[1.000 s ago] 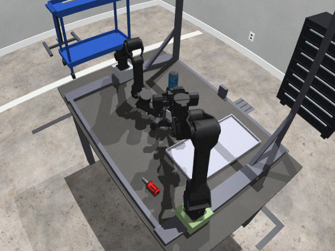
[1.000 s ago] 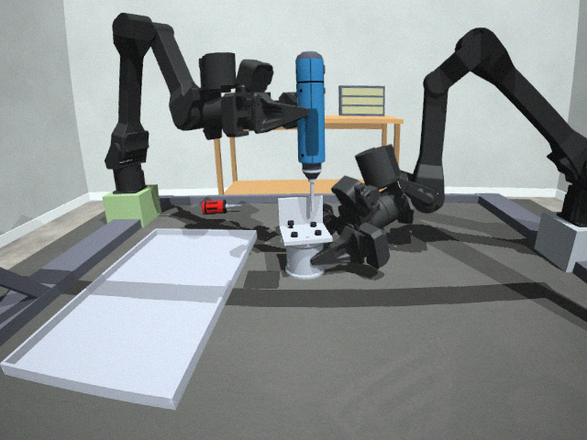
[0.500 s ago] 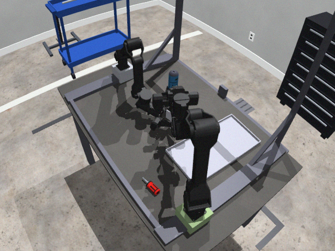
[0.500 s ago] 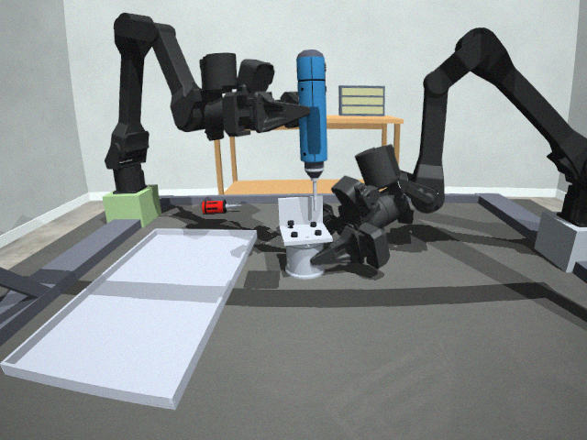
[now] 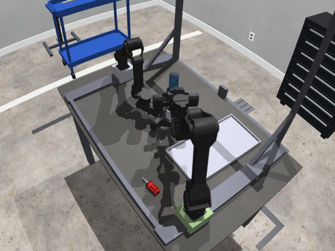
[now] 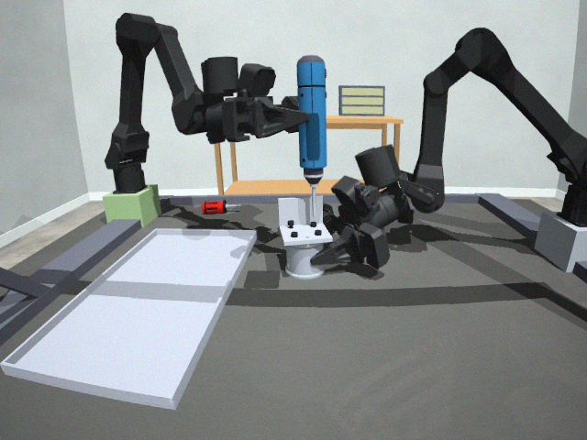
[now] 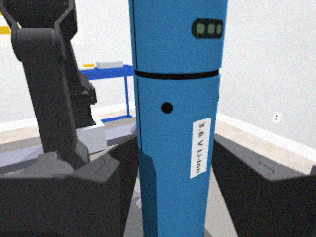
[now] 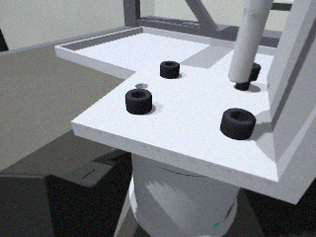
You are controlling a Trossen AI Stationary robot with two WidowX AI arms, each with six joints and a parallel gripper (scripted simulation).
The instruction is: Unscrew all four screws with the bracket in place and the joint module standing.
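My right hand is 2 cm to the right of the joint module, 2 cm past it and 1 cm above it. Also, from my right hand: white tray (21 cm to the left, 14 cm behind, 3 cm below); then white bracket (4 cm above, 2 cm to the left, 2 cm behind); then screwdriver bit (7 cm above, 1 cm to the left).
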